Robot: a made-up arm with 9 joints. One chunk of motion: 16 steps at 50 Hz.
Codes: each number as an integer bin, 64 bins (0 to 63) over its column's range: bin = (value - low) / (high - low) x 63, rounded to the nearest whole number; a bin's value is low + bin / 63 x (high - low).
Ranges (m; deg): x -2.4..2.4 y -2.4..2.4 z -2.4..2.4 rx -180..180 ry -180..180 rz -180..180
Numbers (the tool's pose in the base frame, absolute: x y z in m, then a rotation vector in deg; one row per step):
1: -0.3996 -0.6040 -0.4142 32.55 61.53 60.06
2: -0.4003 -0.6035 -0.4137 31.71 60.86 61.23
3: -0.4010 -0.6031 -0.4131 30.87 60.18 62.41
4: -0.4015 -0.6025 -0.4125 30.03 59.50 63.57
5: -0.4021 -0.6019 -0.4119 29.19 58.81 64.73
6: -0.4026 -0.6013 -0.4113 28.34 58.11 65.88
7: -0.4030 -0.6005 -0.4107 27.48 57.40 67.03
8: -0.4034 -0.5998 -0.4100 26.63 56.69 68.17
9: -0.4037 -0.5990 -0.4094 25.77 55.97 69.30
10: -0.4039 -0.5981 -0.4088 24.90 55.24 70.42
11: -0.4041 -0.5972 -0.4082 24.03 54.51 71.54
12: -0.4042 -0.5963 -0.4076 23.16 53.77 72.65
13: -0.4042 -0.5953 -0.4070 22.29 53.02 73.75
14: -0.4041 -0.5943 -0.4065 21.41 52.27 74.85
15: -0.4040 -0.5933 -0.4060 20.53 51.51 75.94
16: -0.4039 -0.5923 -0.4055 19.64 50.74 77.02
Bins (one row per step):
1: 26 24 26 37 42 42
2: 26 24 26 37 42 42
3: 26 24 26 37 42 42
4: 26 24 26 37 42 43
5: 26 24 26 37 42 43
6: 26 24 26 36 42 43
7: 26 24 26 36 42 43
8: 26 24 26 36 41 43
9: 26 24 26 36 41 44
10: 26 24 26 36 41 44
11: 26 24 26 36 41 44
12: 26 24 26 36 41 44
13: 26 24 26 35 41 44
14: 26 24 26 35 41 45
15: 26 24 26 35 41 45
16: 26 24 26 35 40 45

